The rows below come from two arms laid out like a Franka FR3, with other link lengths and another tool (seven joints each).
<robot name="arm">
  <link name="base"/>
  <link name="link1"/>
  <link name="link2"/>
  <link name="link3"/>
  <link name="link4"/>
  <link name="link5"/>
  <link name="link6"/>
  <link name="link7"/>
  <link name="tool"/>
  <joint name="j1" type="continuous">
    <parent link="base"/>
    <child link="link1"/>
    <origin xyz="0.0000 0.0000 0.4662" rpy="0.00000 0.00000 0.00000"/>
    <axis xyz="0 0 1"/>
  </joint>
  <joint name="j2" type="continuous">
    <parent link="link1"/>
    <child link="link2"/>
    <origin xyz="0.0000 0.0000 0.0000" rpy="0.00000 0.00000 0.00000"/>
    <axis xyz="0 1 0"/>
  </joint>
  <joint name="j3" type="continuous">
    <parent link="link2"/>
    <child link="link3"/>
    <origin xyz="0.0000 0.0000 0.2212" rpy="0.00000 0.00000 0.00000"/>
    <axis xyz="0 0 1"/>
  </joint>
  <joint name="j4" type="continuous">
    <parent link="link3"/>
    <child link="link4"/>
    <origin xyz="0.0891 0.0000 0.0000" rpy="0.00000 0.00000 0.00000"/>
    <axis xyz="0 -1 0"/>
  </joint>
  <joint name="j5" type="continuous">
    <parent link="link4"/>
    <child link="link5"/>
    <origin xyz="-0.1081 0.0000 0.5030" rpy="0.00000 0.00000 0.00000"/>
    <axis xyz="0 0 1"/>
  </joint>
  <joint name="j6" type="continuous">
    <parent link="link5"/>
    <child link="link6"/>
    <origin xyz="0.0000 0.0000 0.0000" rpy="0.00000 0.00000 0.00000"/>
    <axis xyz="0 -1 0"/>
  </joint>
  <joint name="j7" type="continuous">
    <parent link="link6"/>
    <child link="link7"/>
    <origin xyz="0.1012 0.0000 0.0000" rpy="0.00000 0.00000 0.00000"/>
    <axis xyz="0 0 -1"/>
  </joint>
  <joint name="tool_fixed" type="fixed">
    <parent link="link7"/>
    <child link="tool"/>
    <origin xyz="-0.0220 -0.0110 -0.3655" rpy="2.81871 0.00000 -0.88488"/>
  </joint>
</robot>
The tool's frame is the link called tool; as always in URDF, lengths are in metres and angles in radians. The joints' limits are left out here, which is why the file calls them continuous.
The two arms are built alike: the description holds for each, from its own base.
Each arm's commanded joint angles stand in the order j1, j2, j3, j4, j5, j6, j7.
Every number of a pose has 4 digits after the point. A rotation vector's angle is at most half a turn.
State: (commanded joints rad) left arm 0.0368 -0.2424 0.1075 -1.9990 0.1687 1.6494 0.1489; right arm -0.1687 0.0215 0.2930 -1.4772 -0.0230 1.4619 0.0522
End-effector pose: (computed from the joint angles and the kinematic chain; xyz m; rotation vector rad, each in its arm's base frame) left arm 0.5737 0.1316 0.3455 2.5974 -1.2348 -0.4506; right arm 0.6501 0.0627 0.4621 2.5759 -1.1097 -0.2132
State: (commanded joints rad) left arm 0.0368 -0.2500 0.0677 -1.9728 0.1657 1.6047 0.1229; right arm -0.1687 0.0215 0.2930 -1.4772 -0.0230 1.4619 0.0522
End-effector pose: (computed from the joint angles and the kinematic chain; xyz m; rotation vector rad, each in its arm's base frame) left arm 0.5719 0.1090 0.3635 2.5986 -1.2409 -0.4674; right arm 0.6501 0.0627 0.4621 2.5759 -1.1097 -0.2132
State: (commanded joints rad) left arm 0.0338 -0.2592 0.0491 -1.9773 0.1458 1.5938 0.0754; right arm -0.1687 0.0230 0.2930 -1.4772 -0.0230 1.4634 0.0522
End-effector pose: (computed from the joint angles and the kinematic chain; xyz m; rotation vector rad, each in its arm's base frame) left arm 0.5704 0.0889 0.3653 2.6064 -1.1998 -0.4527; right arm 0.6507 0.0628 0.4613 2.5763 -1.1098 -0.2135
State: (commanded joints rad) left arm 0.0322 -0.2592 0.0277 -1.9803 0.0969 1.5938 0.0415; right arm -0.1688 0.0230 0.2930 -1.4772 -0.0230 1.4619 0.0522
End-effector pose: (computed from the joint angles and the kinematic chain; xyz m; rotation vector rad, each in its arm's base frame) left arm 0.5723 0.0582 0.3624 2.5847 -1.1730 -0.4174; right arm 0.6501 0.0626 0.4612 2.5755 -1.1094 -0.2153
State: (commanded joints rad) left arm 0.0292 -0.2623 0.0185 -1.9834 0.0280 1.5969 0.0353; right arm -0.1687 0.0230 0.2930 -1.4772 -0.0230 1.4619 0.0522
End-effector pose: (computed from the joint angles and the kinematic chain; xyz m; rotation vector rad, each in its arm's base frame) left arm 0.5745 0.0265 0.3619 2.5349 -1.1634 -0.3637; right arm 0.6501 0.0627 0.4612 2.5756 -1.1092 -0.2153
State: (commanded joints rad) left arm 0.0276 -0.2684 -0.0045 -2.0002 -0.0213 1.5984 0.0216; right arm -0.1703 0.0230 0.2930 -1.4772 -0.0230 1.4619 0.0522
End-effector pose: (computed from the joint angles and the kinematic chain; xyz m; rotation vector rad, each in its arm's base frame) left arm 0.5710 -0.0048 0.3567 2.4947 -1.1595 -0.3463; right arm 0.6502 0.0616 0.4612 2.5748 -1.1113 -0.2156
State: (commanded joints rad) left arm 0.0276 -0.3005 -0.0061 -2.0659 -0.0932 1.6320 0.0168; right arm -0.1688 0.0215 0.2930 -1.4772 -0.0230 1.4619 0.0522
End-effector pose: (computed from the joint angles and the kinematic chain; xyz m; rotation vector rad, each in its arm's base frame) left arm 0.5651 -0.0316 0.3423 2.4444 -1.1296 -0.2947; right arm 0.6501 0.0626 0.4621 2.5759 -1.1098 -0.2133
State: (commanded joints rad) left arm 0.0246 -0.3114 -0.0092 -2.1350 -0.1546 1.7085 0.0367; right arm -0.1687 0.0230 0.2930 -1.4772 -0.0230 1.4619 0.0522
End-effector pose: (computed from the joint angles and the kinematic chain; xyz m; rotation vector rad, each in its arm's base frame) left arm 0.5698 -0.0547 0.3162 2.4002 -1.1346 -0.2336; right arm 0.6501 0.0627 0.4612 2.5756 -1.1092 -0.2153
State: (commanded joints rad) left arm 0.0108 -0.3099 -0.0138 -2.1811 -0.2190 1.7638 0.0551; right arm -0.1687 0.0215 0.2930 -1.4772 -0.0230 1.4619 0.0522
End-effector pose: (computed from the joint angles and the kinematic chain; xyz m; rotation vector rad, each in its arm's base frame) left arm 0.5717 -0.0848 0.2961 2.3474 -1.1410 -0.1875; right arm 0.6501 0.0627 0.4621 2.5759 -1.1097 -0.2132
